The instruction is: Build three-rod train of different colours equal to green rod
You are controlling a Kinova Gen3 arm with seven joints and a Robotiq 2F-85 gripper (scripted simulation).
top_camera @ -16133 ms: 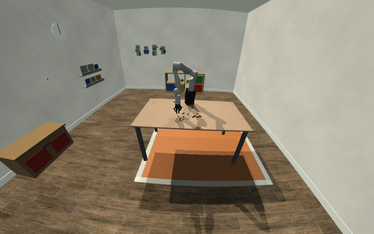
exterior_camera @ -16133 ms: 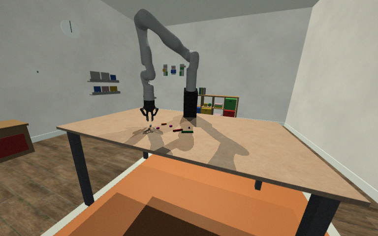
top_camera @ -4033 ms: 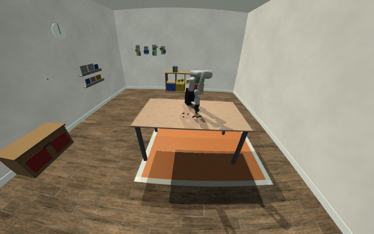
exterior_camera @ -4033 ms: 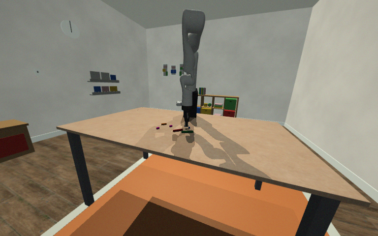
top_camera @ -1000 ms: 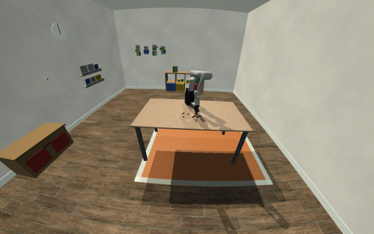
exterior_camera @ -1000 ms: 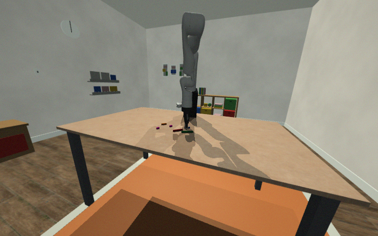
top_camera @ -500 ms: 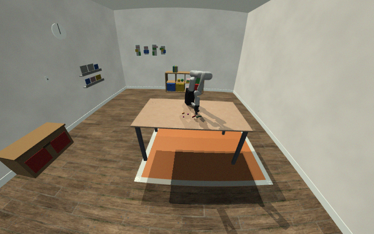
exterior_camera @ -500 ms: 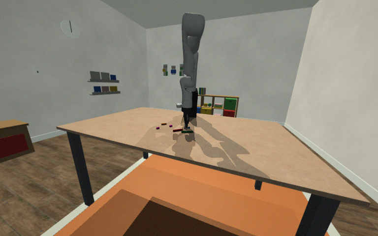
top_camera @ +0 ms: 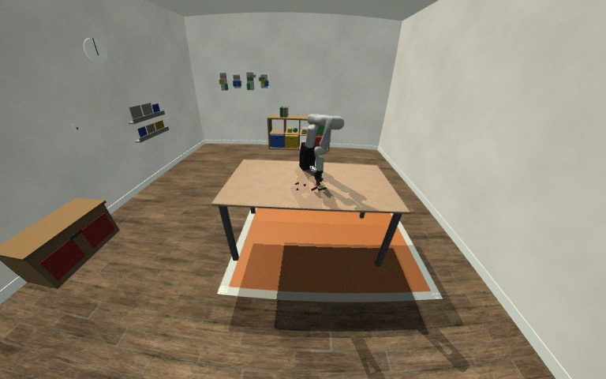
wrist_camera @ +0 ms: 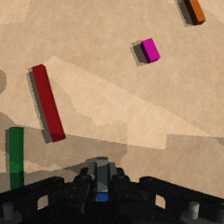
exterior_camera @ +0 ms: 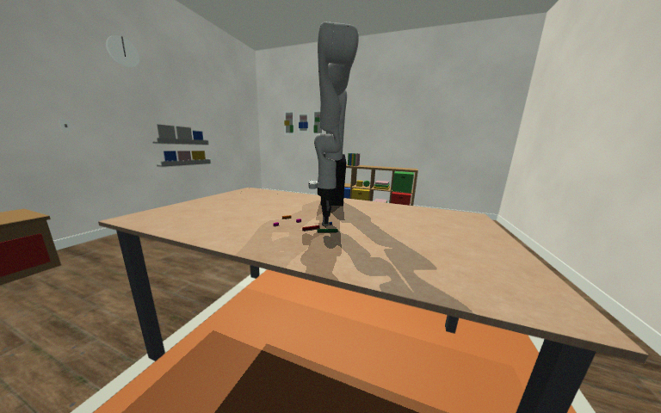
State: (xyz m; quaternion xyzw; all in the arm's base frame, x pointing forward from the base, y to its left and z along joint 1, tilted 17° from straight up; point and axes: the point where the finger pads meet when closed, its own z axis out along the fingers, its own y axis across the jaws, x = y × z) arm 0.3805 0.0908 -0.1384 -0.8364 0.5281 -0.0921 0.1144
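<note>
The grey rod lies 10 mm below my hand. From my hand the other things lie so: green rod: 70 mm ahead, 30 mm to the left, 20 mm below; red rod: 70 mm ahead, 40 mm to the right, 20 mm below; blue rod: 10 mm behind, 20 mm to the left, 20 mm below.
</note>
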